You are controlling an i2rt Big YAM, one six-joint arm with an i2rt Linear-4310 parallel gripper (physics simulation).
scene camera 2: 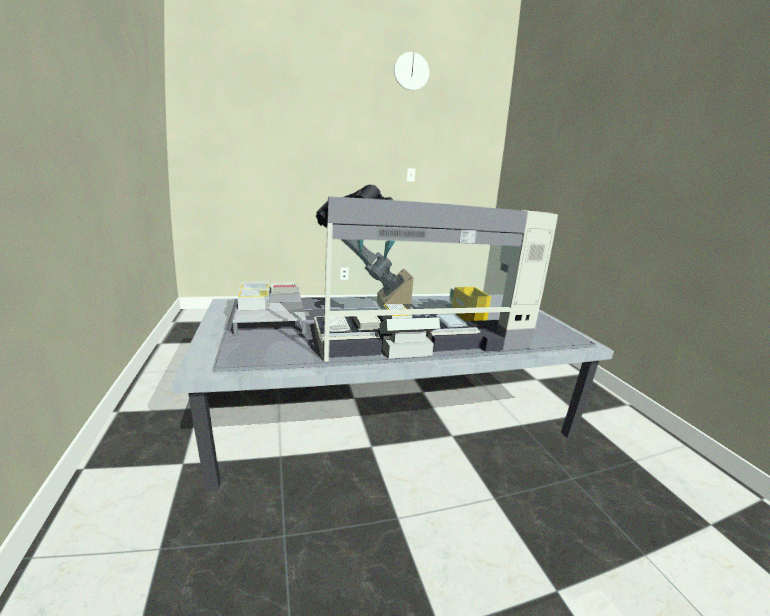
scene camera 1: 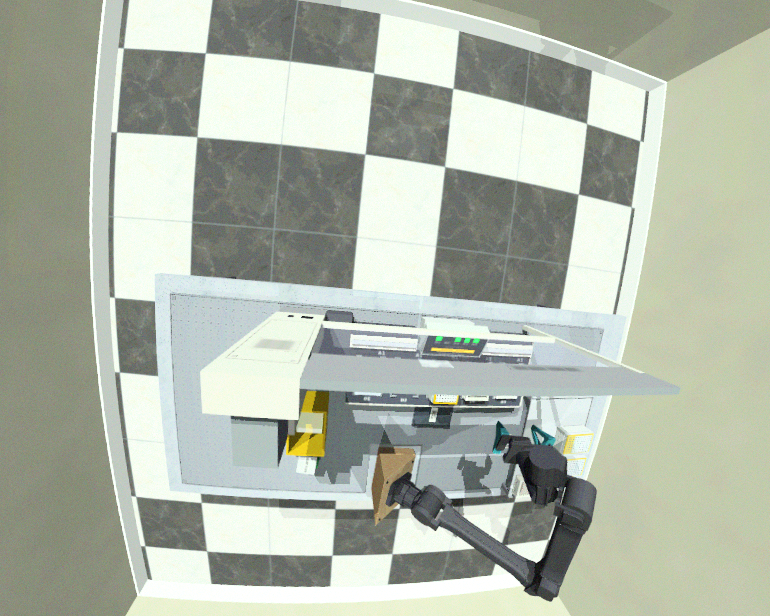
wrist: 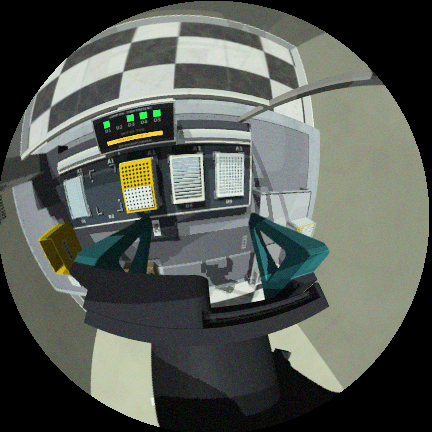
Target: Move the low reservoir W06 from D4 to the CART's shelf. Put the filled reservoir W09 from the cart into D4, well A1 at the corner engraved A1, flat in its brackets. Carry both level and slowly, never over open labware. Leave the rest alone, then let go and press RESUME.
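Note:
The white ribbed reservoir W06 sits in D4 between the yellow tip rack and the D5 plate. My gripper is open and empty, raised in front of the deck; in the wrist view its teal fingertips lie below D4, one to each side. The cart stands beside the deck. A pale item with red contents on it may be the filled reservoir W09; its label is unreadable. The status panel shows D1, D3, D4 and D5 green and an amber line. I cannot make out RESUME.
A yellow and white tip rack is in D3, a white plate in D5 and a pale plate in D1. Tip boxes stand on the cart. A yellow bin is at the left. The enclosure's grey top overhangs the deck.

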